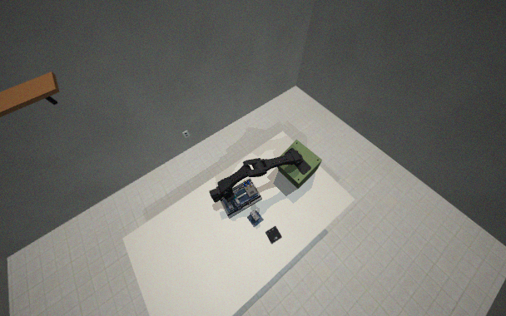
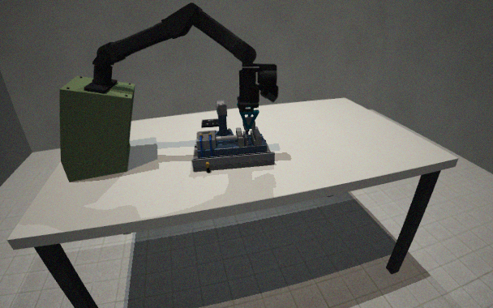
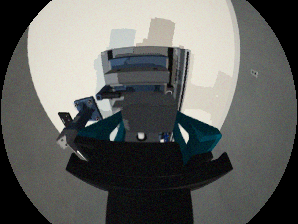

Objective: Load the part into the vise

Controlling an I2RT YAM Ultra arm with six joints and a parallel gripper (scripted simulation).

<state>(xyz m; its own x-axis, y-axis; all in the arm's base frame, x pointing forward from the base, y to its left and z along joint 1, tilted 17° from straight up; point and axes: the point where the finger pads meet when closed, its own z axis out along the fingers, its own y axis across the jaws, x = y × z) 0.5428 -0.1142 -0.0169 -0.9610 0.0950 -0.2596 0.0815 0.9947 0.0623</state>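
My hand is 8 cm past the cylinder rod, 3 cm to the right of it and 6 cm above it. The rest, counted from my hand: grey block part 1 cm below; then air cylinder 16 cm behind, 3 cm to the left, 6 cm below; then vise 6 cm behind, 3 cm to the left, 10 cm below.
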